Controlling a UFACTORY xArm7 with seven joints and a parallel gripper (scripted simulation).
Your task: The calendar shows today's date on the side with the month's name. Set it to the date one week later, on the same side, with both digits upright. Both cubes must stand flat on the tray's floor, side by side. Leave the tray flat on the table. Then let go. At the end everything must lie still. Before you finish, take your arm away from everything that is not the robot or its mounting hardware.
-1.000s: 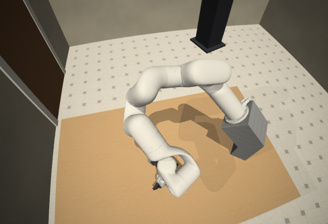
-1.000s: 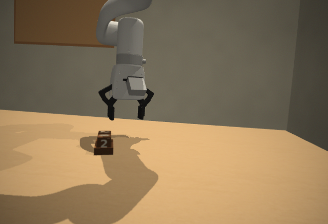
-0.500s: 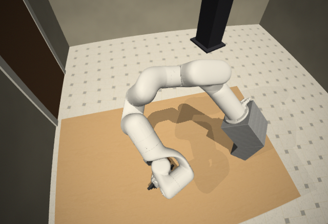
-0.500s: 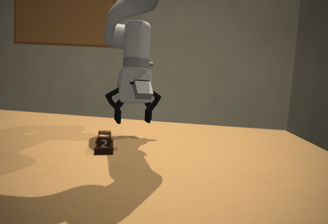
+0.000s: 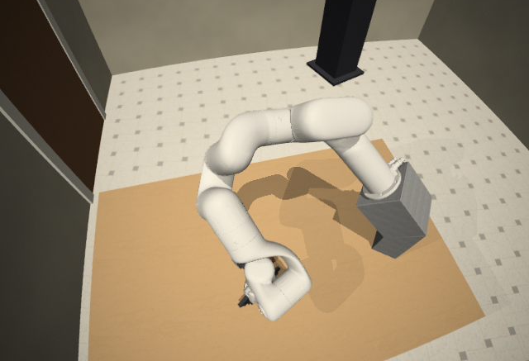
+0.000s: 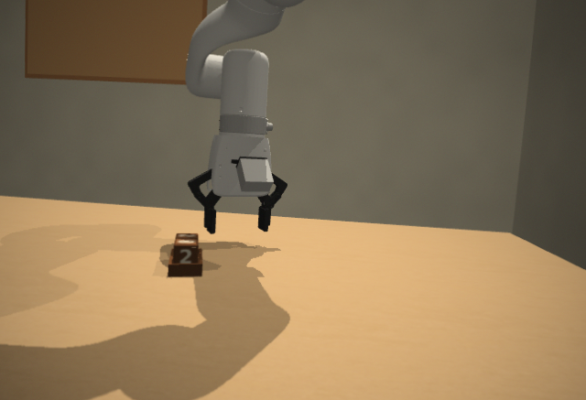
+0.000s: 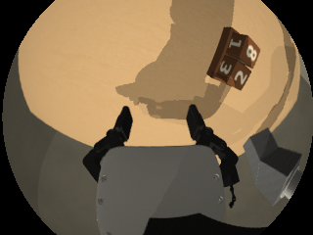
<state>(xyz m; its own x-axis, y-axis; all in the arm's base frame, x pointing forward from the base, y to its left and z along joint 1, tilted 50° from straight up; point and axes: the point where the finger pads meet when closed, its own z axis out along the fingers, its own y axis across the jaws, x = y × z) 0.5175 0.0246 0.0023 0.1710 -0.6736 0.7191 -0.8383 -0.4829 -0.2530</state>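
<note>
The brown tray is 10 cm to the right of my hand, 8 cm behind it and 3 cm below it.
</note>
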